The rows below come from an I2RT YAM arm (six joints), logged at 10 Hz.
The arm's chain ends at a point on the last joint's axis. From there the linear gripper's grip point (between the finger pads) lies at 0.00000 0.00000 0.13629 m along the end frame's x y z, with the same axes.
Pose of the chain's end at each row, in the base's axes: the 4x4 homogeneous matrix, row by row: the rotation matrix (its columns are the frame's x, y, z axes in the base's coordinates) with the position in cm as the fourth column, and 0 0 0 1 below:
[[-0.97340, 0.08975, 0.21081, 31.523], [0.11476, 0.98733, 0.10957, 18.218], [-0.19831, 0.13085, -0.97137, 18.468], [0, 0, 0, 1]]
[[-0.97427, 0.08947, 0.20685, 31.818], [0.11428, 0.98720, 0.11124, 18.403], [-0.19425, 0.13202, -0.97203, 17.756], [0, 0, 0, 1]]
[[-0.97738, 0.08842, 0.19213, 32.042], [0.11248, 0.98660, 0.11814, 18.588], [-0.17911, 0.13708, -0.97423, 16.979], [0, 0, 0, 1]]
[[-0.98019, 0.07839, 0.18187, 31.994], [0.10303, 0.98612, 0.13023, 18.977], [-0.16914, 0.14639, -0.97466, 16.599], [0, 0, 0, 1]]
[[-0.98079, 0.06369, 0.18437, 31.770], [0.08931, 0.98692, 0.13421, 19.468], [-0.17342, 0.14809, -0.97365, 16.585], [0, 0, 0, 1]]
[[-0.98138, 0.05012, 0.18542, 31.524], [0.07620, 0.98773, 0.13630, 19.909], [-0.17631, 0.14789, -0.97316, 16.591], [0, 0, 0, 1]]
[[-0.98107, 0.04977, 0.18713, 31.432], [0.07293, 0.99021, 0.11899, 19.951], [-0.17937, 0.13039, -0.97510, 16.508], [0, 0, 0, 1]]
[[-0.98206, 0.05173, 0.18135, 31.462], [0.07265, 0.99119, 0.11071, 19.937], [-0.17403, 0.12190, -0.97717, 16.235], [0, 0, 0, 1]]
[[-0.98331, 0.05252, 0.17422, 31.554], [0.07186, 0.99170, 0.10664, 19.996], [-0.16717, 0.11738, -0.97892, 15.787], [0, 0, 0, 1]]
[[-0.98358, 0.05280, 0.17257, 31.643], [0.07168, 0.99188, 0.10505, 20.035], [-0.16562, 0.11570, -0.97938, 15.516], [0, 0, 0, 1]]
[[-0.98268, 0.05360, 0.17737, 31.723], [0.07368, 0.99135, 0.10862, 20.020], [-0.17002, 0.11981, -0.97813, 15.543], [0, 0, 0, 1]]
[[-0.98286, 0.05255, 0.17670, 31.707], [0.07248, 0.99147, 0.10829, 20.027], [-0.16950, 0.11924, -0.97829, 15.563], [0, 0, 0, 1]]
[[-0.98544, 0.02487, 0.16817, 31.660], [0.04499, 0.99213, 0.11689, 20.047], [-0.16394, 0.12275, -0.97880, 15.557], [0, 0, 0, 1]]
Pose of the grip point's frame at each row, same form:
[[-0.97340, 0.08975, 0.21081, 34.396], [0.11476, 0.98733, 0.10957, 19.711], [-0.19831, 0.13085, -0.97137, 5.229], [0, 0, 0, 1]]
[[-0.97427, 0.08947, 0.20685, 34.637], [0.11428, 0.98720, 0.11124, 19.919], [-0.19425, 0.13202, -0.97203, 4.508], [0, 0, 0, 1]]
[[-0.97738, 0.08842, 0.19213, 34.661], [0.11248, 0.98660, 0.11814, 20.198], [-0.17911, 0.13708, -0.97423, 3.701], [0, 0, 0, 1]]
[[-0.98019, 0.07839, 0.18187, 34.473], [0.10303, 0.98612, 0.13023, 20.752], [-0.16914, 0.14639, -0.97466, 3.315], [0, 0, 0, 1]]
[[-0.98079, 0.06369, 0.18437, 34.283], [0.08931, 0.98692, 0.13421, 21.297], [-0.17342, 0.14809, -0.97365, 3.315], [0, 0, 0, 1]]
[[-0.98138, 0.05012, 0.18542, 34.051], [0.07620, 0.98773, 0.13630, 21.767], [-0.17631, 0.14789, -0.97316, 3.328], [0, 0, 0, 1]]
[[-0.98107, 0.04977, 0.18713, 33.982], [0.07293, 0.99021, 0.11899, 21.573], [-0.17937, 0.13039, -0.97510, 3.218], [0, 0, 0, 1]]
[[-0.98206, 0.05173, 0.18135, 33.934], [0.07265, 0.99119, 0.11071, 21.446], [-0.17403, 0.12190, -0.97717, 2.917], [0, 0, 0, 1]]
[[-0.98331, 0.05252, 0.17422, 33.928], [0.07186, 0.99170, 0.10664, 21.449], [-0.16717, 0.11738, -0.97892, 2.445], [0, 0, 0, 1]]
[[-0.98358, 0.05280, 0.17257, 33.995], [0.07168, 0.99188, 0.10505, 21.467], [-0.16562, 0.11570, -0.97938, 2.168], [0, 0, 0, 1]]
[[-0.98268, 0.05360, 0.17737, 34.140], [0.07368, 0.99135, 0.10862, 21.500], [-0.17002, 0.11981, -0.97813, 2.212], [0, 0, 0, 1]]
[[-0.98286, 0.05255, 0.17670, 34.115], [0.07248, 0.99147, 0.10829, 21.503], [-0.16950, 0.11924, -0.97829, 2.230], [0, 0, 0, 1]]
[[-0.98544, 0.02487, 0.16817, 33.952], [0.04499, 0.99213, 0.11689, 21.640], [-0.16394, 0.12275, -0.97880, 2.217], [0, 0, 0, 1]]

